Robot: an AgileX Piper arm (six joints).
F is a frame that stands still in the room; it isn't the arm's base.
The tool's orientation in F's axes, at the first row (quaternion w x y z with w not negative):
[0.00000 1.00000 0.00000 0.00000]
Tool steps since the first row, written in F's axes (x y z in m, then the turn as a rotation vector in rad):
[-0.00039 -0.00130 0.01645 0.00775 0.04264 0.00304]
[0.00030 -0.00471 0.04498 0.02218 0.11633 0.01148]
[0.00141 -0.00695 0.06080 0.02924 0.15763 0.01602]
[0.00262 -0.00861 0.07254 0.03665 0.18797 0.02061]
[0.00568 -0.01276 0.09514 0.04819 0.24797 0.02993]
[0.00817 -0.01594 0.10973 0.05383 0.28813 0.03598]
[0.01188 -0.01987 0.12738 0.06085 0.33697 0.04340]
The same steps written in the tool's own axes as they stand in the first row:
[-0.00039 0.00130 -0.01645 0.00775 -0.04264 -0.00304]
[0.00030 0.00471 -0.04498 0.02218 -0.11633 -0.01148]
[0.00141 0.00695 -0.06080 0.02924 -0.15763 -0.01602]
[0.00262 0.00861 -0.07254 0.03665 -0.18797 -0.02061]
[0.00568 0.01276 -0.09514 0.04819 -0.24797 -0.02993]
[0.00817 0.01594 -0.10973 0.05383 -0.28813 -0.03598]
[0.01188 0.01987 -0.12738 0.06085 -0.33697 -0.04340]

